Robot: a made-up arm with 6 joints. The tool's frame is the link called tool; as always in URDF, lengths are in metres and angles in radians. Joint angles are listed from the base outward. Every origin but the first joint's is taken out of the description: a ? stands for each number. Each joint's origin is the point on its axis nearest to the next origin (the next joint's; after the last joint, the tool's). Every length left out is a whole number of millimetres.
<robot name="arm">
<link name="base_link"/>
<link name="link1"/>
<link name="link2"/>
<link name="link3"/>
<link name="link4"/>
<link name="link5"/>
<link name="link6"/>
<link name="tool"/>
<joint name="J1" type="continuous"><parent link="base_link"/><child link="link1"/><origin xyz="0.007 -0.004 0.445"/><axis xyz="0 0 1"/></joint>
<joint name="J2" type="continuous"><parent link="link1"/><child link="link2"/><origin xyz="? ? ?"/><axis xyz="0 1 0"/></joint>
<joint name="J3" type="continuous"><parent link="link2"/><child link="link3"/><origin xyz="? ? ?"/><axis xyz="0 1 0"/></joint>
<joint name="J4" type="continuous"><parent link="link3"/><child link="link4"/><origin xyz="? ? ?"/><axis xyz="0 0 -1"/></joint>
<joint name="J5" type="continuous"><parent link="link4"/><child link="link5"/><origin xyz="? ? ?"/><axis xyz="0 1 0"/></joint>
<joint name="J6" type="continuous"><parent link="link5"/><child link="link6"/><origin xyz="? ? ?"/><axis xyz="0 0 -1"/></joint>
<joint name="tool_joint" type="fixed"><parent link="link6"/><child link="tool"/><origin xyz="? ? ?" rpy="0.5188 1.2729 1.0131"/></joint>
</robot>
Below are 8 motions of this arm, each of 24 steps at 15 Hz.
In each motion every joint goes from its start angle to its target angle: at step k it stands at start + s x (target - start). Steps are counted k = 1, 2, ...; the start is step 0. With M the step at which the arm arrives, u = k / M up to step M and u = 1 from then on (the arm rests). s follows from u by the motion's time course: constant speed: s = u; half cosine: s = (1 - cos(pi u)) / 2; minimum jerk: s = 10 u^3 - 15 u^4 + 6 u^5.
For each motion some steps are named. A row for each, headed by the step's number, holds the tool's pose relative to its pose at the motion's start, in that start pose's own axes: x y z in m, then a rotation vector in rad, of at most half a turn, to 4 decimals.
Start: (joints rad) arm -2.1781 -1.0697 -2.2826 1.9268 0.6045 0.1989
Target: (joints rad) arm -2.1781 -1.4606 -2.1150 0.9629 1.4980 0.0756
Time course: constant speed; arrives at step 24
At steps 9, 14, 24:
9: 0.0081 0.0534 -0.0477 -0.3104 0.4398 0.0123
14: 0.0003 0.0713 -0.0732 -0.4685 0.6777 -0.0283
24: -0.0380 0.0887 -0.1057 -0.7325 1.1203 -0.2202

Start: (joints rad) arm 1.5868 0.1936 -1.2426 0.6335 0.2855 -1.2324
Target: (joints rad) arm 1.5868 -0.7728 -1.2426 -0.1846 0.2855 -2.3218
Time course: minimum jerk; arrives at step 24
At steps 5, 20, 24:
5: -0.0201 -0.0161 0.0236 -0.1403 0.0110 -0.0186
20: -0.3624 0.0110 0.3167 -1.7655 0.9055 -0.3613
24: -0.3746 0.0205 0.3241 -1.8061 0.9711 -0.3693

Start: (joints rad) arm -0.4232 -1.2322 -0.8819 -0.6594 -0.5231 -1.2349
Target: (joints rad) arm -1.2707 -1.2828 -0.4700 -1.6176 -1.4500 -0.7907
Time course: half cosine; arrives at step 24
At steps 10, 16, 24:
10: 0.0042 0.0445 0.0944 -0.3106 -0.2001 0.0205
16: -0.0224 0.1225 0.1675 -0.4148 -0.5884 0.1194
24: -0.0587 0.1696 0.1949 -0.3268 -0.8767 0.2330

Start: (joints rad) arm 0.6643 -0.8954 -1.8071 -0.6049 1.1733 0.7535
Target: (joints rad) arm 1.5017 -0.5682 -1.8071 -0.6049 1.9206 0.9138
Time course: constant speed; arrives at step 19
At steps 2, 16, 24:
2: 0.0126 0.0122 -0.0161 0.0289 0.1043 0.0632
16: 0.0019 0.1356 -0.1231 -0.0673 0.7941 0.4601
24: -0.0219 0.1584 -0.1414 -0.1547 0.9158 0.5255

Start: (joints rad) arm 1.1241 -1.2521 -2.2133 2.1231 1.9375 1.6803
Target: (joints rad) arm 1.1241 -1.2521 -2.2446 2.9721 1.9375 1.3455
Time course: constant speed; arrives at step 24
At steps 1, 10, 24:
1: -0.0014 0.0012 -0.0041 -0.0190 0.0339 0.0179
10: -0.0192 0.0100 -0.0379 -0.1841 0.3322 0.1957
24: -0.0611 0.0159 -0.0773 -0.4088 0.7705 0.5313

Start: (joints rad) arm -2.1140 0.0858 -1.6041 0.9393 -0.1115 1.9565
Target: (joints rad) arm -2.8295 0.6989 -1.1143 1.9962 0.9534 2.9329
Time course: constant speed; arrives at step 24
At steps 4, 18, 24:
4: 0.0578 -0.0355 0.0971 0.2572 -0.2644 -0.2557
18: 0.0520 -0.1544 0.4412 1.6503 -1.0340 -0.6824
24: -0.0117 -0.2035 0.5335 2.4057 -1.0877 -0.6566

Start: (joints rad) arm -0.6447 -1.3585 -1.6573 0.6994 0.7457 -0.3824
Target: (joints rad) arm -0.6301 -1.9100 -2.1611 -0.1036 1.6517 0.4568
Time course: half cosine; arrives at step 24
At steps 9, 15, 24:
9: -0.0608 0.0555 0.0880 -0.0344 0.0576 -0.0433
15: -0.1700 0.1257 0.1495 0.0098 0.1037 -0.2945
24: -0.2752 0.1817 0.1621 0.1541 0.0425 -0.6011

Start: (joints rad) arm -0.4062 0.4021 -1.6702 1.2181 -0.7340 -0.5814
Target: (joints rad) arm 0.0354 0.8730 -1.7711 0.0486 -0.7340 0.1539
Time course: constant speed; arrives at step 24
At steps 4, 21, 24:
4: 0.0030 0.0513 -0.0003 -0.0270 -0.0549 0.1544
21: -0.1084 0.2941 -0.0343 -0.0247 -0.1824 0.9541
24: -0.1506 0.3292 -0.0463 -0.0132 -0.1794 1.1119

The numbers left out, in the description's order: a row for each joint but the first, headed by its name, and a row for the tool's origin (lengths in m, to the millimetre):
J2: 0.008 0.039 0.000
J3: 0.046 0.000 0.165
J4: 0.033 0.000 -0.262
J5: 0.012 0.001 0.000
J6: 0.105 0.000 -0.114
tool: -0.017 -0.024 0.000

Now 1 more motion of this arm.
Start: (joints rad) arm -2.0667 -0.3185 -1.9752 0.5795 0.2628 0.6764
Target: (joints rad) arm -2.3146 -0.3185 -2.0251 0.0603 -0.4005 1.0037
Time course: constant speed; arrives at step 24
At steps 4, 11, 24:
4: -0.0060 0.0065 0.0210 -0.0748 -0.1303 0.0000
11: -0.0202 0.0250 0.0500 -0.2068 -0.3451 0.0418
24: -0.0528 0.0720 0.0699 -0.4523 -0.6617 0.2520

